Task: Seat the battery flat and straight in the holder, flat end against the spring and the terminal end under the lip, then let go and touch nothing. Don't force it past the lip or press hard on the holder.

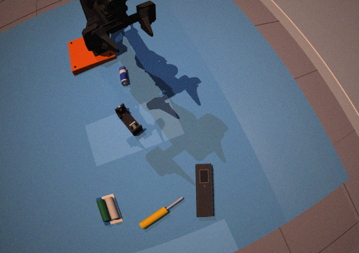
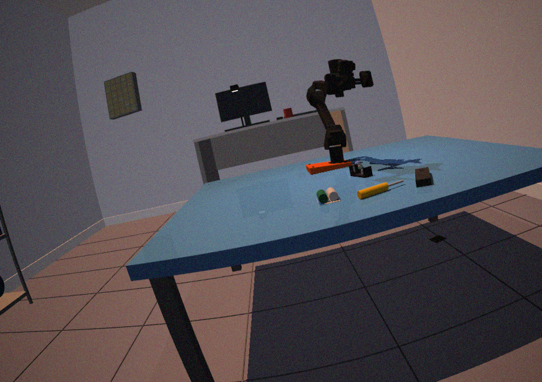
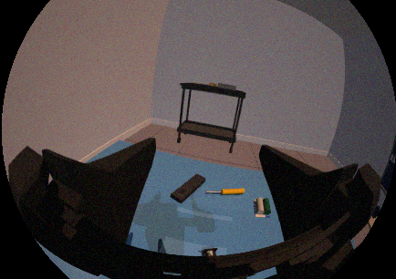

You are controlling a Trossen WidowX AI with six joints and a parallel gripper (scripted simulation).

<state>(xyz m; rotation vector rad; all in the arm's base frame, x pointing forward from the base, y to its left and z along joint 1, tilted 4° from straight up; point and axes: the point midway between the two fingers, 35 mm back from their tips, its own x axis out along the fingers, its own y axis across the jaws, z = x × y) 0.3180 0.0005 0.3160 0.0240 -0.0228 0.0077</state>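
Right now my gripper tip is 170 mm past the blue battery and 330 mm above it. The rest, counted from my gripper tip: yellow-handled screwdriver 290 mm ahead, 130 mm to the right, 330 mm below; black remote 300 mm ahead, 320 mm below; blister card 200 mm ahead, 270 mm to the right, 330 mm below.
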